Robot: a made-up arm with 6 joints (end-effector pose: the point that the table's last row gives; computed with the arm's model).
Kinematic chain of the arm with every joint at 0, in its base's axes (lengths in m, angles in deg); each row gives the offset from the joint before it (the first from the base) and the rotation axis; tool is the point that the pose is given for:
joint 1: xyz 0 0 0.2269 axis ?
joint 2: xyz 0 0 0 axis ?
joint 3: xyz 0 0 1.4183 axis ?
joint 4: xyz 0 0 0 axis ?
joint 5: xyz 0.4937 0 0 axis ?
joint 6: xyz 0 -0.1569 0 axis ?
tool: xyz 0 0 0
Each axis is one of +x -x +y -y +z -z.
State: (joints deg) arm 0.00 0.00 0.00 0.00 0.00 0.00
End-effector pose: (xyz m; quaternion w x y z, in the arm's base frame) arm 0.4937 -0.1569 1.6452 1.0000 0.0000 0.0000 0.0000
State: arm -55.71 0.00 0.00 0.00 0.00 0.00
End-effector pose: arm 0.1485 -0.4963 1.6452 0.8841 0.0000 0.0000 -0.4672
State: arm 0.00 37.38 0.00 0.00 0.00 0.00
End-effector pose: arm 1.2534 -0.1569 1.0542 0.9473 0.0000 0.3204 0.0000
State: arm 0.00 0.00 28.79 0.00 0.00 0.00
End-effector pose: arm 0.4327 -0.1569 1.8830 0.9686 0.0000 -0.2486 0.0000
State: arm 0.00 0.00 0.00 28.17 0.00 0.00
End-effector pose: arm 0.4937 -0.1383 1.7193 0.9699 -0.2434 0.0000 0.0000
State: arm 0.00 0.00 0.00 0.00 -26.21 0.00
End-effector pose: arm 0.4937 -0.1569 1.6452 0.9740 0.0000 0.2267 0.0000
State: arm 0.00 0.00 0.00 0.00 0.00 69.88
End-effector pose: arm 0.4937 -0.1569 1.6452 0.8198 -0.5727 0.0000 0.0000
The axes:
joint 1: +z
joint 2: +y
joint 3: -y
joint 4: -x
joint 5: -y
joint 6: -x

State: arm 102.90 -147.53 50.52 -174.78 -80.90 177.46
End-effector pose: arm 0.1235 -1.2390 -1.1091 0.4536 -0.4829 0.4367 0.6085
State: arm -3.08 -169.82 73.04 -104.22 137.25 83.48
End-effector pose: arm -0.6083 0.0713 -1.5390 0.1190 -0.7492 0.3588 -0.5439
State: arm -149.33 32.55 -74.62 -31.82 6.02 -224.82
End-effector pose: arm -0.5310 -0.1599 0.9751 0.6767 0.3430 0.6199 -0.2005
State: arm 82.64 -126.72 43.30 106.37 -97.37 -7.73
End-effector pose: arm -0.2551 -1.6299 -0.6838 0.6993 0.6985 0.0905 -0.1223
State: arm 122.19 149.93 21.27 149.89 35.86 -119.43
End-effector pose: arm -0.3619 0.3201 -1.4352 0.1823 0.7633 -0.5232 -0.3321
